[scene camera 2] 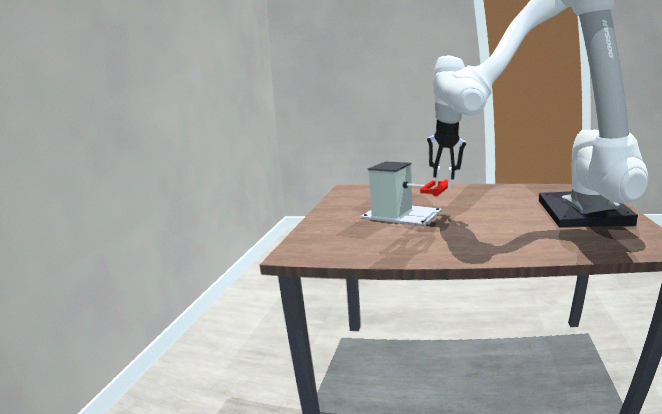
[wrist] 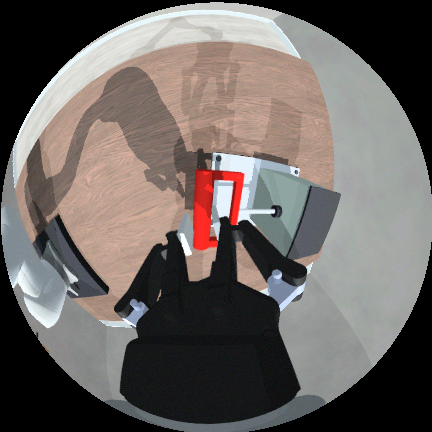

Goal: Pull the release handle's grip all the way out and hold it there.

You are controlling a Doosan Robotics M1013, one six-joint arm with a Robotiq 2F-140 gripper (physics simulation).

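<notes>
The release handle's red grip [scene camera 2: 434, 189] [wrist: 202, 200] is a rectangular loop with a thick outer bar. A thin pale rod [scene camera 2: 414, 185] [wrist: 259, 211] shows between the loop and a black collar on the grey-green box [scene camera 2: 390, 192] [wrist: 287, 200], so the grip stands out from the box. My gripper [scene camera 2: 443, 181] [wrist: 201, 217] points down from above and is shut on the thick outer bar. One finger pad is inside the loop and the other is on the bar's outer side. The black fingers partly hide the loop's near end in the wrist view.
The box has a dark top and stands on a white base plate [scene camera 2: 425, 215] [wrist: 235, 162] with dark bolts, on the wooden table [scene camera 2: 320, 240] [wrist: 110, 210]. The arm's black mounting base [scene camera 2: 595, 220] stands at the table's right. A wall is beyond the box.
</notes>
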